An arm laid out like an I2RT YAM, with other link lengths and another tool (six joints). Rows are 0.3 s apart.
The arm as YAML. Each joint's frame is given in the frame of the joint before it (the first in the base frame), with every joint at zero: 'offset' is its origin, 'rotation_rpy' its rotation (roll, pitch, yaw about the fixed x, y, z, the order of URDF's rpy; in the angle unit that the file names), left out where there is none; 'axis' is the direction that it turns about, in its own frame. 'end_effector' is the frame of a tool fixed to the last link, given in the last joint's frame.
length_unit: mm
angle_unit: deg
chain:
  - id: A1
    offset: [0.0, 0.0, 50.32]
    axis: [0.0, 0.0, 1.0]
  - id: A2
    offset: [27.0, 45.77, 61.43]
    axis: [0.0, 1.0, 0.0]
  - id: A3
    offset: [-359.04, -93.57, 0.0]
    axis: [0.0, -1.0, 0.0]
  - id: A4
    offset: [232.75, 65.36, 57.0]
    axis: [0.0, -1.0, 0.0]
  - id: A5
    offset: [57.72, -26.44, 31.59]
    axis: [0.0, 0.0, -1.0]
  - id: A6
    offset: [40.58, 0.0, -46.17]
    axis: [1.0, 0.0, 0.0]
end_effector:
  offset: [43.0, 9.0, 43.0]
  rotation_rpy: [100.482, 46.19, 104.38]
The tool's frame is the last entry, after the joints.
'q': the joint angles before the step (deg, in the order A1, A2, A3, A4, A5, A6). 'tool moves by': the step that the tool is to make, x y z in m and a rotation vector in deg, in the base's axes. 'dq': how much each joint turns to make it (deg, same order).
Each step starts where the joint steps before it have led.
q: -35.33, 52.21, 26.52, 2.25, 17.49, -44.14
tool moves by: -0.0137, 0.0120, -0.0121, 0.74, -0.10, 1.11
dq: -0.07, -3.81, -2.86, -1.34, -1.35, 0.14
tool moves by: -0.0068, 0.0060, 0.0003, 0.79, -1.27, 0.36
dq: 0.04, -2.35, -0.20, -1.89, -0.84, 1.18
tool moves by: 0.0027, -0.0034, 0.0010, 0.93, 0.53, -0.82
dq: 0.01, 1.15, 0.78, -0.82, 0.57, 0.78
